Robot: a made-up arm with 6 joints.
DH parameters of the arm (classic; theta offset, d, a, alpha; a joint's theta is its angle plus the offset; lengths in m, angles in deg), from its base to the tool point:
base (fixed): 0 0 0 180
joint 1: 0 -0.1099 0.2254 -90
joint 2: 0 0.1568 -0.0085 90
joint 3: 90 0.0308 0.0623 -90
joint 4: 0 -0.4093 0.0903 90
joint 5: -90 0.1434 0.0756 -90
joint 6: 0 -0.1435 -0.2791 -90
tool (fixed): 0 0.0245 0 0
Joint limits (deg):
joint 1: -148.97..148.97
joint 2: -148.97..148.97
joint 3: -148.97..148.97
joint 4: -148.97..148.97
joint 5: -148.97..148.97
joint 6: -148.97..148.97
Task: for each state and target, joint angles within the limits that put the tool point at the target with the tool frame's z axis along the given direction. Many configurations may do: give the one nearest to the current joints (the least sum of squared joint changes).
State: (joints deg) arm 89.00 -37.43 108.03 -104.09 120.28 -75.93
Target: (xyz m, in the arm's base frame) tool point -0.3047 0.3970 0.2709 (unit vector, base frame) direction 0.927 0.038 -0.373
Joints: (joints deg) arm 105.36 -34.27 130.66 -71.27 136.00 -65.67
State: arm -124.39 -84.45 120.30 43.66 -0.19 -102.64
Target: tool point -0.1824 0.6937 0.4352 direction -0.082 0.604 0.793
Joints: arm -148.97 -128.99 148.74 41.28 -6.11 -100.20
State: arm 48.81 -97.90 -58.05 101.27 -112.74 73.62
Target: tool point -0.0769 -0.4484 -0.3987 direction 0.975 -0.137 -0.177
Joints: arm 53.13 -110.38 -31.34 103.50 -109.51 63.16
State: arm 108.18 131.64 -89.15 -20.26 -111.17 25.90
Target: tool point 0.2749 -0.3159 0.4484 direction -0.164 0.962 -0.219
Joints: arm 99.91 93.63 -92.95 -3.36 -144.02 -23.17
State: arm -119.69 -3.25 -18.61 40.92 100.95 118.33
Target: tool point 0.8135 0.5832 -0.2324 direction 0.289 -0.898 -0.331
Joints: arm -86.66 -46.57 12.36 63.40 64.40 139.07
